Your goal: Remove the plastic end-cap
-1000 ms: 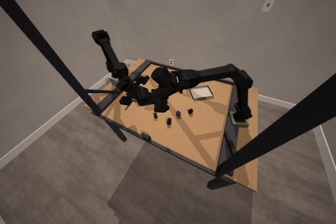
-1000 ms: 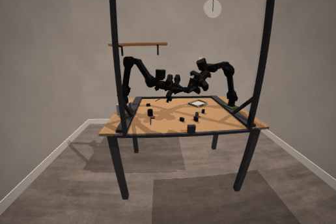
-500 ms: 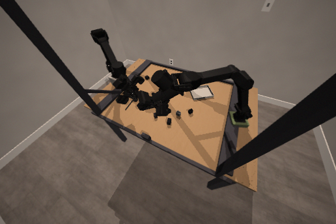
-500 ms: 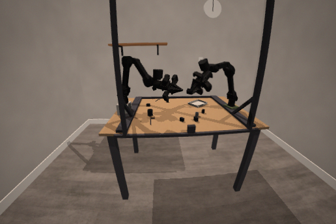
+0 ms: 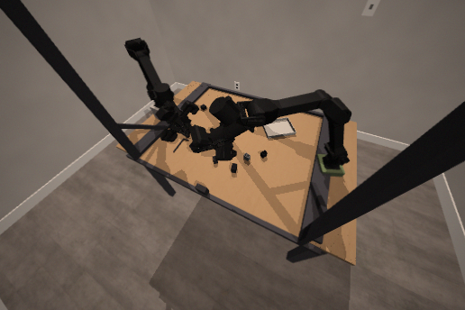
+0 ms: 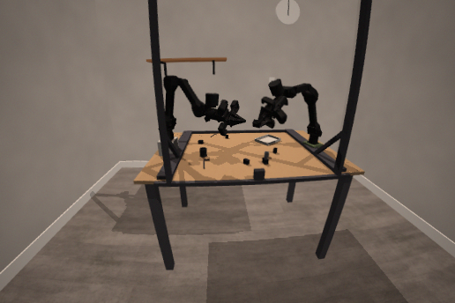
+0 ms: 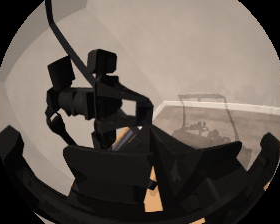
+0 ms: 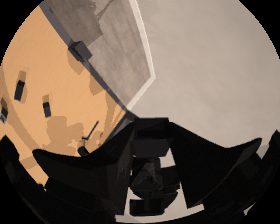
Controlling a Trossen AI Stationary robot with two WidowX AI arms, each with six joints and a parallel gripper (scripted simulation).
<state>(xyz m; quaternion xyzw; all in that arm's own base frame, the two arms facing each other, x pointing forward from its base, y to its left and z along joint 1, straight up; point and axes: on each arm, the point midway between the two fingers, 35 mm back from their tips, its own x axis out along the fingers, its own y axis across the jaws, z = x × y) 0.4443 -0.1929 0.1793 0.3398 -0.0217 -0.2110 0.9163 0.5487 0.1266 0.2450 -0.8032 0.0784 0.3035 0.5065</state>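
Now: the plastic end-cap 3 cm to the left of my right hand and 1 cm below it. Also, from my right hand: metal parts tray (45 cm ahead, 19 cm to the right, 27 cm below); then cylinder (23 cm ahead, 29 cm to the left, 25 cm below).
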